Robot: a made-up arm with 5 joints.
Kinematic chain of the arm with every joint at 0, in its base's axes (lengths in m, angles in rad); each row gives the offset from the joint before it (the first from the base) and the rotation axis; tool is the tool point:
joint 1: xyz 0 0 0.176 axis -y
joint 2: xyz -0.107 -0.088 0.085 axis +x
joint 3: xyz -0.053 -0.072 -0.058 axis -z
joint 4: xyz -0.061 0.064 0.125 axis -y
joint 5: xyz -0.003 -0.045 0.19 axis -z
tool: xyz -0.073 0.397 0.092
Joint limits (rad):
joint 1: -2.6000..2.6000
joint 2: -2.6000..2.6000
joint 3: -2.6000..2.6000
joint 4: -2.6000..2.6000
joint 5: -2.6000..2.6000
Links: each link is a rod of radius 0.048 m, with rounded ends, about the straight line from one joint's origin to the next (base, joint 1, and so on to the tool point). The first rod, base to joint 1, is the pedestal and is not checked.
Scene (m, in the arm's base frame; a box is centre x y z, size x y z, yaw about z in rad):
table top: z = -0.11
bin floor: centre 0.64 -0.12 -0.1 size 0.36 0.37 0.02 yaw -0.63
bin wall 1: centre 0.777 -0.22 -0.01 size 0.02 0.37 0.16 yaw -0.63
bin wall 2: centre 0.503 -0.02 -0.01 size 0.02 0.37 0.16 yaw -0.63
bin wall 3: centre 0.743 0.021 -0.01 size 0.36 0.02 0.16 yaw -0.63
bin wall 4: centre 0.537 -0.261 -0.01 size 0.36 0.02 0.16 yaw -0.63
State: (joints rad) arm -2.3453 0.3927 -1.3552 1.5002 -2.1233
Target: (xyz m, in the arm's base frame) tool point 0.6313 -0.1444 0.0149
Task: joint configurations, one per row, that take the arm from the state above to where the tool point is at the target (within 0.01 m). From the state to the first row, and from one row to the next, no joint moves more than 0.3 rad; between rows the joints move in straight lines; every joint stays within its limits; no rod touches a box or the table.
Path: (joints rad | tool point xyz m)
1: -2.0956 0.1600 -1.1596 1.3066 -2.3097 | -0.0661 -0.6227 0.2627
2: -1.8458 -0.0728 -0.9639 1.1129 -2.4960 | 0.1775 -0.6761 0.2344
3: -1.7217 -0.3357 -1.0447 1.0146 -2.5220 | 0.3468 -0.6183 0.1813
4: -1.5976 -0.5987 -1.1256 0.9162 -2.5480 | 0.4959 -0.4983 0.1717
5: -1.4735 -0.8616 -1.2064 0.8179 -2.5740 | 0.5965 -0.3326 0.1952
6: -1.3493 -1.1245 -1.2872 0.7195 -2.6000 | 0.6313 -0.1444 0.2312
7: -1.5569 -1.1278 -1.2330 0.7090 -2.6000 | 0.6406 -0.1447 0.1239
8: -1.7645 -1.1311 -1.1788 0.6984 -2.6000 | 0.6313 -0.1444 0.0149

